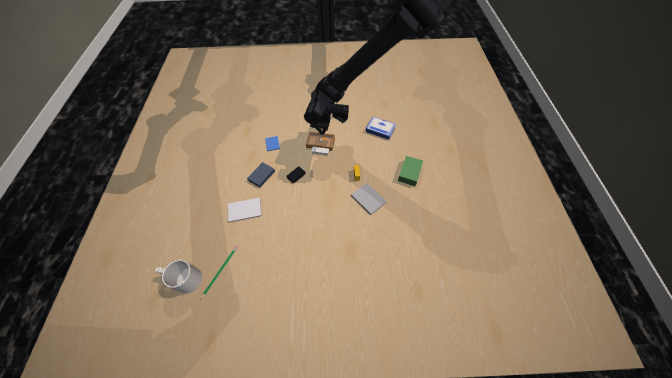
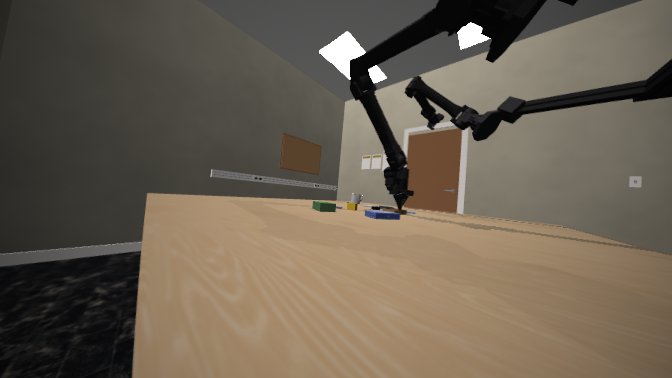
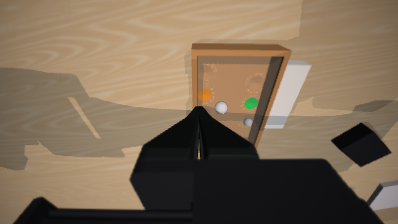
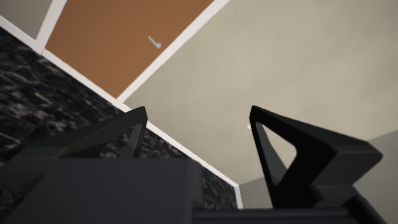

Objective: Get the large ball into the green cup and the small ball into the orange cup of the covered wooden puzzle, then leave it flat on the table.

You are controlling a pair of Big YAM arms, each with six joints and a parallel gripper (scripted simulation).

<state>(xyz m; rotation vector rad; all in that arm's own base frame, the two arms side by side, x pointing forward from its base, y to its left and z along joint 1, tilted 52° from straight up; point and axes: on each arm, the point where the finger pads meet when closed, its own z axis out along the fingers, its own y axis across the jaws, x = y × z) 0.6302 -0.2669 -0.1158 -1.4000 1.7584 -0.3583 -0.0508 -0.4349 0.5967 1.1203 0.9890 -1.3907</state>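
My left gripper is now 30 mm short of the covered wooden puzzle, 20 mm above it and 10 mm to the left of it. From my left hand the other things lie so: black block (180 mm ahead, 120 mm to the right, 20 mm below); then white block (80 mm ahead, 20 mm to the right, 20 mm below); then yellow block (210 mm ahead, 110 mm to the left, 10 mm below).
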